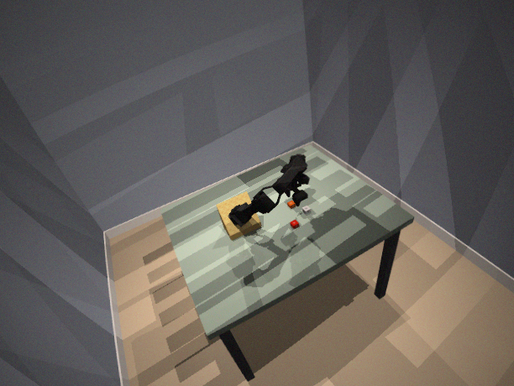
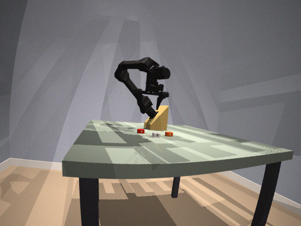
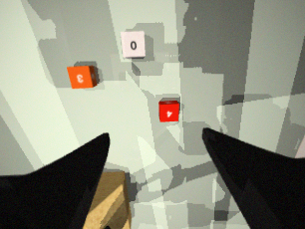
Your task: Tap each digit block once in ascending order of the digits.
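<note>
My gripper tip is now 8 cm short of the white block, 1 cm to the right of it and 12 cm above it. Also, from my gripper tip: orange block 5 cm ahead, 10 cm to the left, 12 cm below; then red block 3 cm behind, 3 cm to the right, 12 cm below.
</note>
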